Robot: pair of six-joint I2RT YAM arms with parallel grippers.
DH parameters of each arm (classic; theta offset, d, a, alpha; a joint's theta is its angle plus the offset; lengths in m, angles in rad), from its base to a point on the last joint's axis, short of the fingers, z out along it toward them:
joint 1: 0 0.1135 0.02 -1.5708
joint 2: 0 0 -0.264 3.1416
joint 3: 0.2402 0 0.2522 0
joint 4: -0.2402 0 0.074 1.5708
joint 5: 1.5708 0 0 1.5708
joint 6: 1.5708 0.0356 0 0
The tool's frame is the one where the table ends.
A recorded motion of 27 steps. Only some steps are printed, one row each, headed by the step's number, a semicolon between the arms.
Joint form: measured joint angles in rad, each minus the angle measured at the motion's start. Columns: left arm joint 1, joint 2, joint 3, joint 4, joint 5, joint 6; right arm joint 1, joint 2, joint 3, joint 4, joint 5, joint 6.
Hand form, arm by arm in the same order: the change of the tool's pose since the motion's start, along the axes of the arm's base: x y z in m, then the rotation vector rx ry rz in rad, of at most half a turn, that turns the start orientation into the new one. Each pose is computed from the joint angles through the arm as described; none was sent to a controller.
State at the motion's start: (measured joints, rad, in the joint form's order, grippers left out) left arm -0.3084 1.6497 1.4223 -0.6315 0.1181 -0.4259; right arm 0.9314 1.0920 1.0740 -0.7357 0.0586 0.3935
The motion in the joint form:
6: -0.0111 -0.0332 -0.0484 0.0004 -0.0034 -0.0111; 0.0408 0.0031 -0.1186 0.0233 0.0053 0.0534
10: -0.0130 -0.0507 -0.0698 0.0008 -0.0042 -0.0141; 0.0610 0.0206 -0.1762 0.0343 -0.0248 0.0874
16: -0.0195 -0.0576 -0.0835 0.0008 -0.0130 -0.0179; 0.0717 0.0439 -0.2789 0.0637 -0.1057 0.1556
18: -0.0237 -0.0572 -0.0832 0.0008 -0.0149 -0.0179; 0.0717 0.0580 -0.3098 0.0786 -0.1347 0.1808
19: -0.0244 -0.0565 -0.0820 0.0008 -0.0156 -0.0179; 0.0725 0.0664 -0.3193 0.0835 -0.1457 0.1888
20: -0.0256 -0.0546 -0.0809 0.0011 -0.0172 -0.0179; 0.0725 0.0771 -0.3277 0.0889 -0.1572 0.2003
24: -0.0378 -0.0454 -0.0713 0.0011 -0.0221 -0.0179; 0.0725 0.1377 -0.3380 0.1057 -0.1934 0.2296
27: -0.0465 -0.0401 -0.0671 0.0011 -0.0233 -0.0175; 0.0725 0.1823 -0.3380 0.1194 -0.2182 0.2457
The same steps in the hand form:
6: -0.0107 -0.0006 -0.0043 0.0006 0.0167 -0.0005; -0.0084 0.0035 -0.0374 -0.0582 0.0822 -0.0013
10: -0.0156 0.0003 -0.0054 0.0006 0.0208 0.0004; -0.0131 0.0066 -0.0587 -0.0858 0.1538 0.0127
16: -0.0185 -0.0007 -0.0076 0.0070 0.0262 0.0025; -0.0198 0.0058 -0.0938 -0.1093 0.2950 0.0176
18: -0.0189 -0.0021 -0.0076 0.0085 0.0258 -0.0005; -0.0212 0.0056 -0.1051 -0.1143 0.3442 0.0129
19: -0.0187 -0.0024 -0.0075 0.0089 0.0252 -0.0007; -0.0216 0.0060 -0.1094 -0.1184 0.3630 0.0126
20: -0.0184 -0.0028 -0.0077 0.0102 0.0252 -0.0009; -0.0217 0.0065 -0.1137 -0.1215 0.3844 0.0087
24: -0.0175 -0.0075 -0.0077 0.0137 0.0235 -0.0100; -0.0197 0.0120 -0.1279 -0.1435 0.4543 -0.0009
27: -0.0173 -0.0108 -0.0081 0.0153 0.0241 -0.0182; -0.0178 0.0167 -0.1364 -0.1550 0.4971 -0.0047

